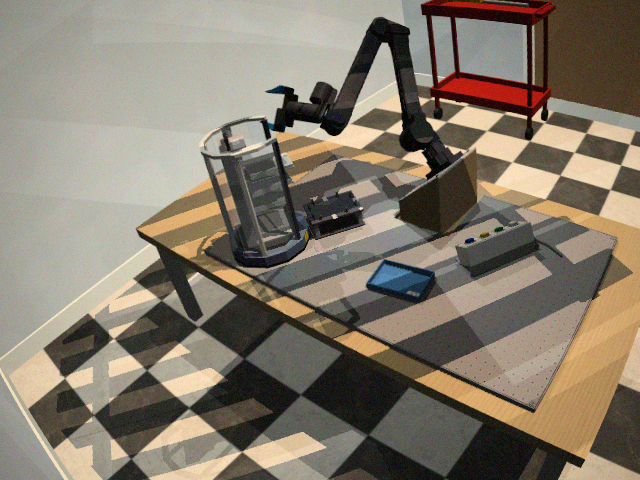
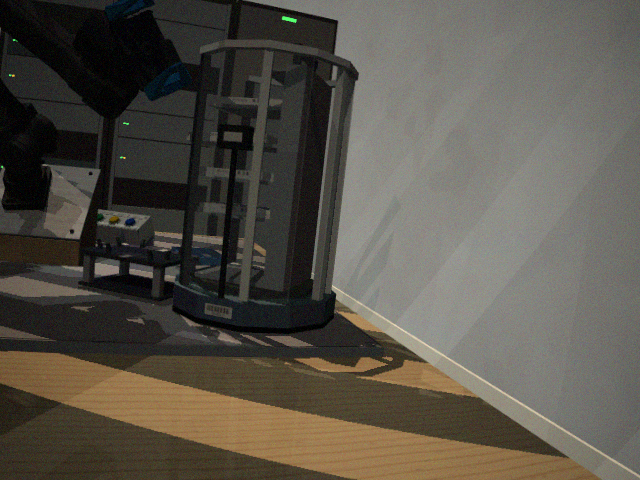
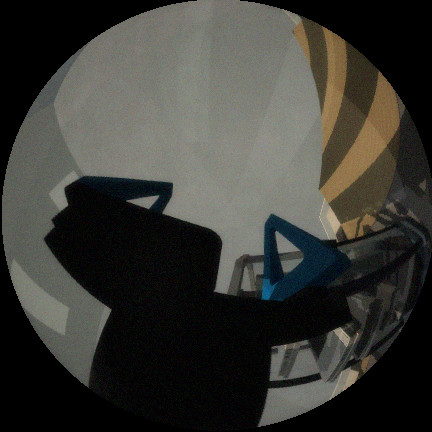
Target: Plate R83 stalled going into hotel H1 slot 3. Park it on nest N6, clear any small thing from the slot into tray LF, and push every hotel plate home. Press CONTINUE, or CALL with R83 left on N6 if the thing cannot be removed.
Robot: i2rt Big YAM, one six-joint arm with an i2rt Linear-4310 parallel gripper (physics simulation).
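Places are measured from the arm's base along level axes (x ahead, y left, z up), in centimetres.
Pixels of known places: gripper, fingertip midpoint: [image 1: 263,106] [image 2: 159,29] [image 3: 220,203]; arm's base at its link origin: [image 1: 445,167] [image 2: 28,189].
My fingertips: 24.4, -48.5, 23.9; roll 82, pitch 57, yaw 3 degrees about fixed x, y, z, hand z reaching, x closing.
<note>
Ahead of a thing's pixels: the offset from my fingertips to its top centre, as dx, dy, dz. "spot": to the spot under its first point. Level surfaces: height alone.
The hotel, a tall clear-walled tower on a blue base [image 1: 268,254] [image 2: 258,315], stands at the table's far left corner. Several pale plates sit on its shelves, one of them a high plate [image 2: 248,103]; a pale edge {spot: +10.1, +16.4, -11.1} [image 1: 286,161] shows beyond its right post. Slot numbers and any small thing in a slot cannot be made out. A dark nest stand [image 1: 334,207] [image 2: 131,255] is beside the base. A blue tray {+14.0, +54.7, -35.7} [image 1: 398,279] lies on the mat. The button box {-8.0, +73.1, -29.1} [image 1: 497,249] [image 2: 124,228] is at right. My gripper [image 1: 269,107] [image 2: 168,42] [image 3: 220,203] is open and empty, near the hotel's top rim.
The arm's wedge-shaped mount [image 1: 439,198] stands behind the nest and tray. The grey perforated mat {dz -37.4} [image 1: 465,330] lies on the wooden table {dz -38.7} [image 1: 392,364]. The wall [image 1: 129,103] [image 2: 491,155] is beyond the hotel. A red cart [image 1: 485,94] stands on the floor behind.
</note>
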